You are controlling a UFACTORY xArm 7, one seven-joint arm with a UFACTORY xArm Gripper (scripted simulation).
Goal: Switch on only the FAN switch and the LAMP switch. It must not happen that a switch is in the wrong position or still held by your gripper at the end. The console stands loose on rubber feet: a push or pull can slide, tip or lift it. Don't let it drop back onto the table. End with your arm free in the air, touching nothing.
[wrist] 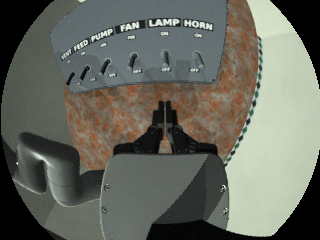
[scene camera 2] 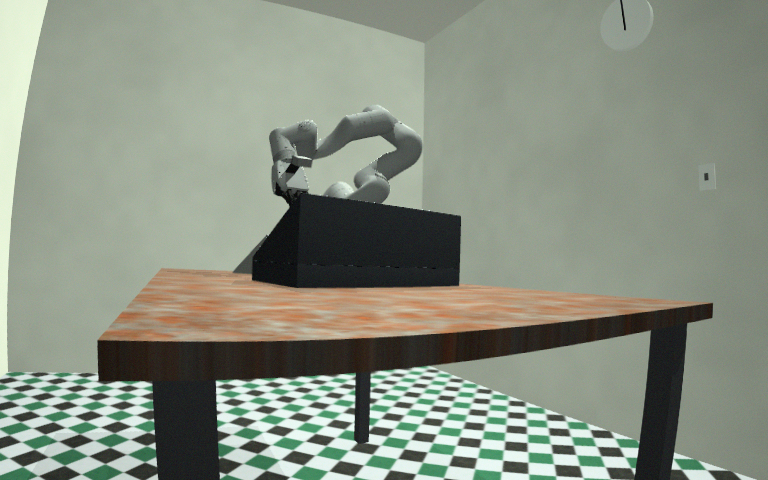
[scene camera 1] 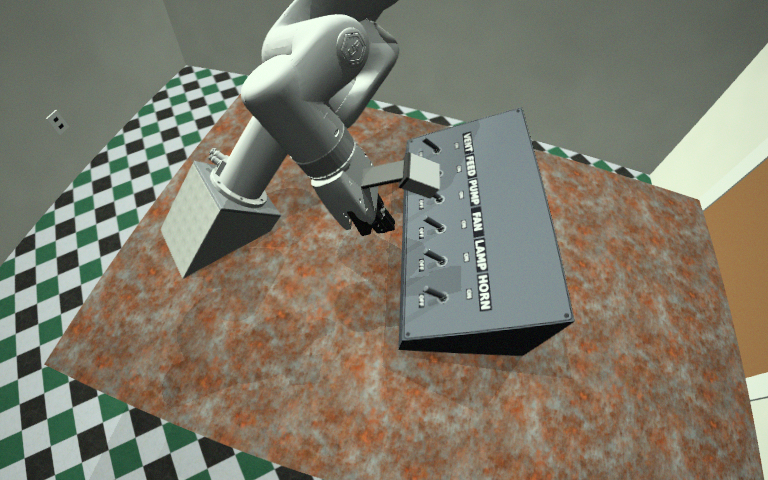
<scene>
my gripper: wrist; scene camera 2; scene camera 1 386,227
grey sloped console: wrist; scene camera 2 320,242; scene camera 1
same spot on my gripper: (scene camera 2: 287,195) = (wrist: 187,137)
same spot on grey sloped console: (wrist: 83,45) = (scene camera 1: 469,169)
</scene>
